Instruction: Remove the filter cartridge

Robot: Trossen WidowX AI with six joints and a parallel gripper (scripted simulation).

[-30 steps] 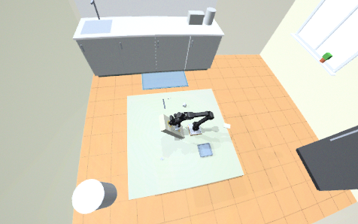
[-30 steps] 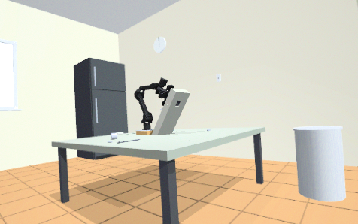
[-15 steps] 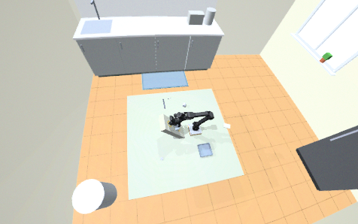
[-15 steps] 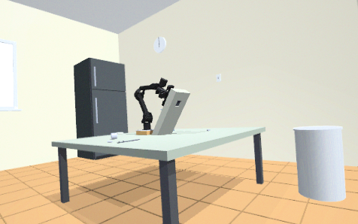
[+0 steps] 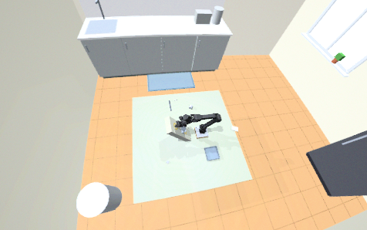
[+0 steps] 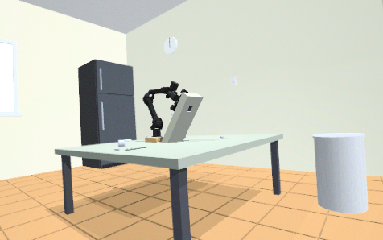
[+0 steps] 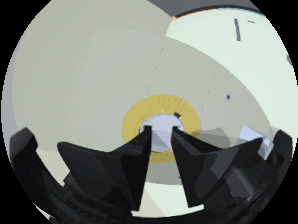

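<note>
My gripper tip is 1 cm short of the round filter cartridge and 1 cm above it. The rest, counted from my gripper tip: grey-blue tray 41 cm behind, 29 cm to the left, 26 cm below; then white block 81 cm behind, 26 cm below, 2 cm to the left.
</note>
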